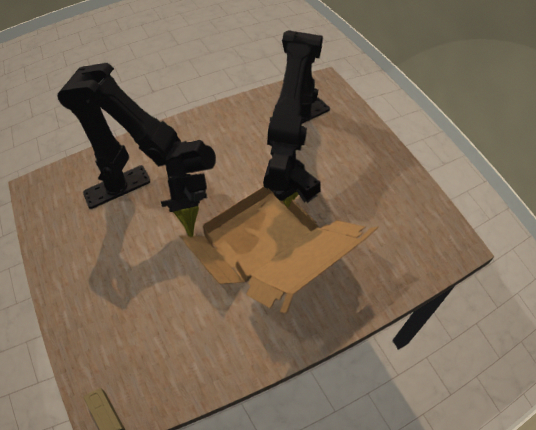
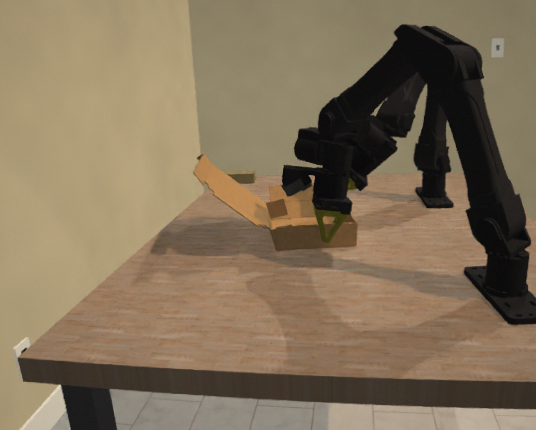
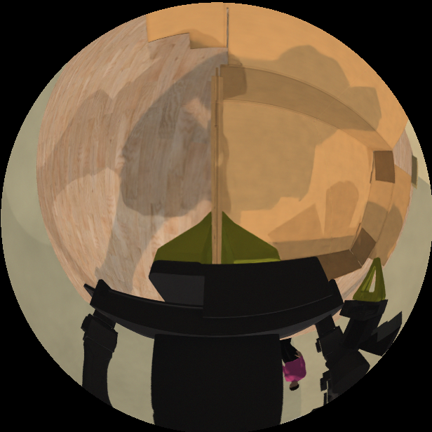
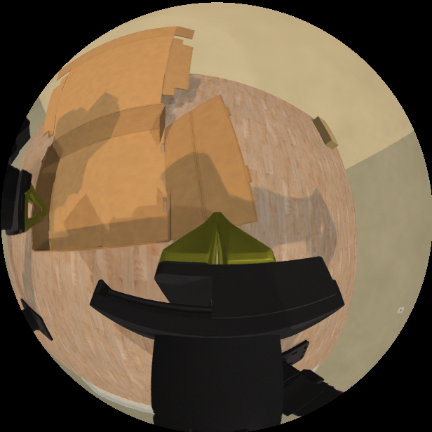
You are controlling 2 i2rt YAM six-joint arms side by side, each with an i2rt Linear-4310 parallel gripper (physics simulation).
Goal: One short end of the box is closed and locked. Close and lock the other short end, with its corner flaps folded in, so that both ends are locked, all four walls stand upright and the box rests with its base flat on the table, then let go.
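Frame: origin at the left arm's base, x ahead, y left, z up, level; millimetres.
Where they show: left gripper, fingertip midpoint: (image 1: 287, 205) (image 2: 325, 241); right gripper, fingertip midpoint: (image 1: 191, 236); left arm's base, origin of the base link: (image 2: 504, 294); right arm's base, origin of the base link: (image 1: 116, 187) (image 2: 433, 198).
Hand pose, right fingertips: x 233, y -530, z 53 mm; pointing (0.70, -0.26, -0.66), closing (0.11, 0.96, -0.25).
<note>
Things, the pixels of their top centre, and the offset from my right fingertips. "*": a spot on its surface instead. Level surfaces: height alone.
- end flap, surface spot: (image 1: 210, 260) * dx +80, dy +6, dz -8 mm
- small olive block, middle of its top: (image 1: 101, 412) (image 2: 238, 172) dx +271, dy -415, dz -18 mm
- table, its level: dz -53 mm
The cardboard box (image 1: 260, 235) (image 2: 300, 237) (image 3: 270, 165) (image 4: 115, 185) stands open, its base apparently on the table. Its lid (image 1: 305, 260) (image 2: 232, 195) (image 4: 112, 75) is raised and leans outward. My left gripper (image 1: 286, 201) (image 2: 327, 239) (image 3: 216, 217) (image 4: 44, 210) is shut on the closed end wall. At the other end, the end flap (image 1: 210, 260) (image 4: 215, 150) leans outward, unfolded. Corner flaps (image 3: 384, 166) (image 3: 363, 242) show at that end. My right gripper (image 1: 190, 234) (image 3: 376, 257) (image 4: 216, 217) is shut and empty at the end flap's outer corner; contact is unclear.
A small olive block (image 1: 103, 410) (image 2: 243, 177) (image 4: 326, 133) lies near the far edge of the table (image 1: 125, 350) (image 2: 200, 310). Both arms reach from the table side opposite the lid. The lid's side tabs (image 1: 265, 294) (image 4: 177, 67) stick out.
</note>
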